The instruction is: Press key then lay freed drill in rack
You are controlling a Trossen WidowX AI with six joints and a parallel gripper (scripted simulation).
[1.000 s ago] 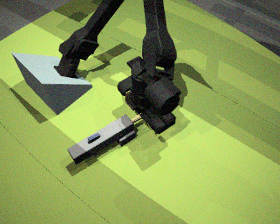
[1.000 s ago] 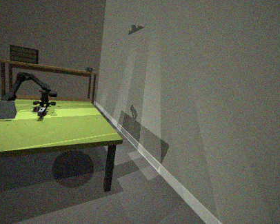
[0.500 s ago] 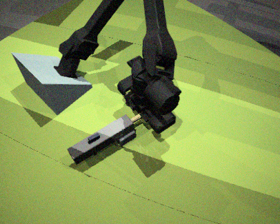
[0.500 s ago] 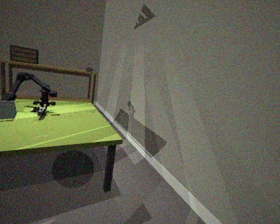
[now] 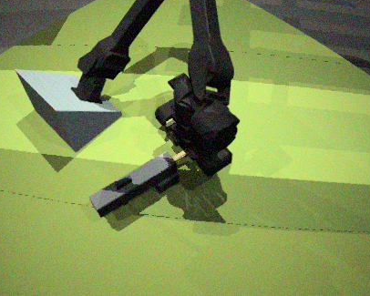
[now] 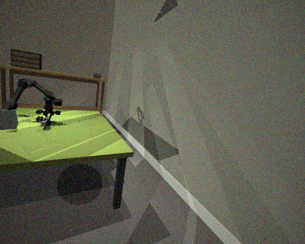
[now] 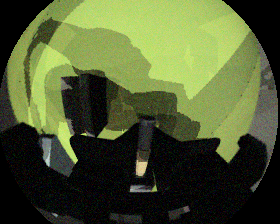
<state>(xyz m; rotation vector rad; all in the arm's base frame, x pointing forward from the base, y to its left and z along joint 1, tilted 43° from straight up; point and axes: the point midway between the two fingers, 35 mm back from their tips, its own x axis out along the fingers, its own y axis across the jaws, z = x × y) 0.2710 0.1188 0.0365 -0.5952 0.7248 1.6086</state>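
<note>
Now: the drill 40 mm to the right of my gripper tip and 40 mm above it. Also, from my gripper tip: rack 70 mm behind, 30 mm to the left, 10 mm above; then blue key 170 mm to the right, 40 mm above; then long grey housing 140 mm to the right, 30 mm above.
</note>
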